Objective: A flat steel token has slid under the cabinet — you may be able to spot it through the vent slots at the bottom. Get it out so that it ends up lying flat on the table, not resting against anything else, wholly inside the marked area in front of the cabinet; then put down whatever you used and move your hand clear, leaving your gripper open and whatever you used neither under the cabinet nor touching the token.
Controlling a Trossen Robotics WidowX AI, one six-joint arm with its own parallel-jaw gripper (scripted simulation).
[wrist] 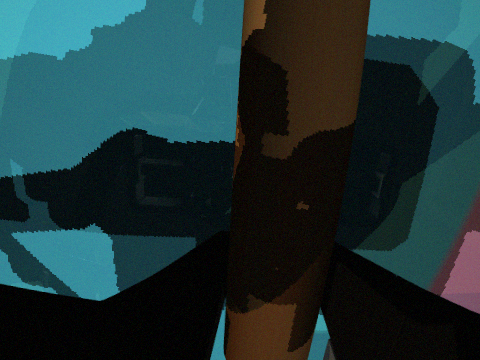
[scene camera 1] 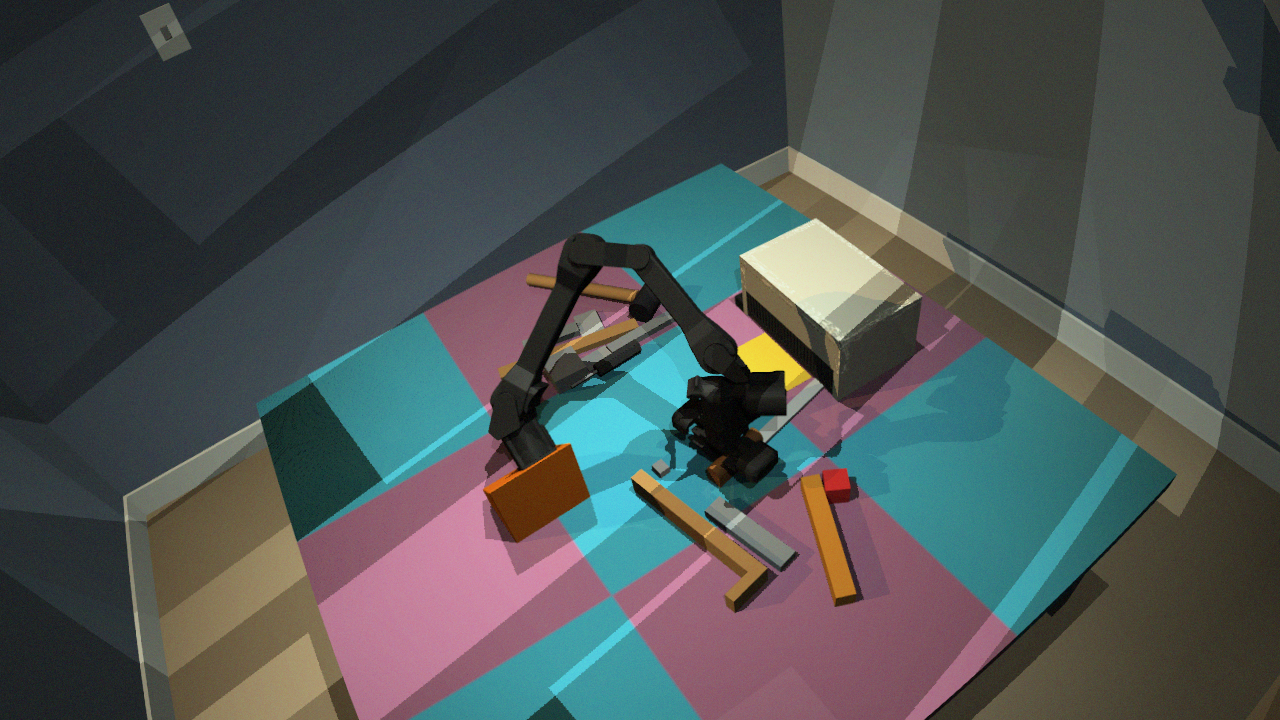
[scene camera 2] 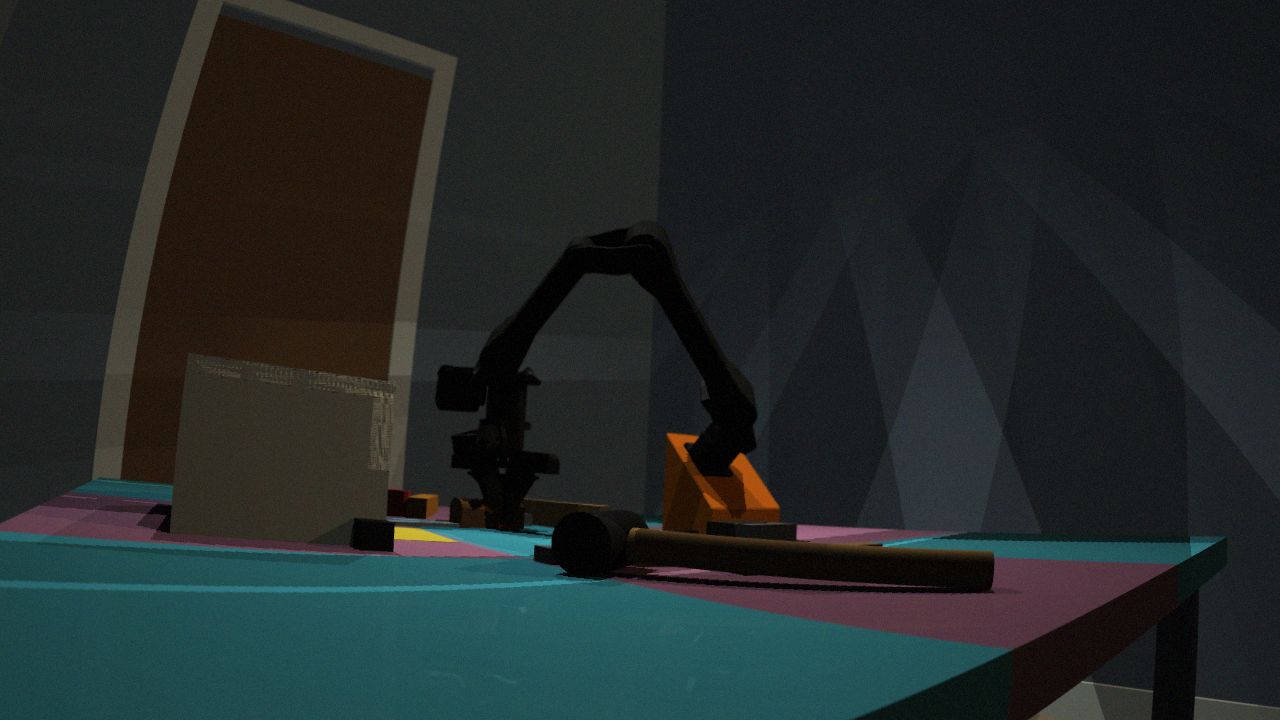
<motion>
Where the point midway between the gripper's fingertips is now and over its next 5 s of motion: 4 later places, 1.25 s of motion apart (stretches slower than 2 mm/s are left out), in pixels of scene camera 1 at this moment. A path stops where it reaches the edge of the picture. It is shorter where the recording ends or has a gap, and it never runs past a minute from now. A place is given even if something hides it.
The gripper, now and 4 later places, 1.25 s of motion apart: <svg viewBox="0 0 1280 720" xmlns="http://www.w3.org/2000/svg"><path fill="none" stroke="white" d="M726 468L746 450L762 435L775 423L763 413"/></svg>
</motion>
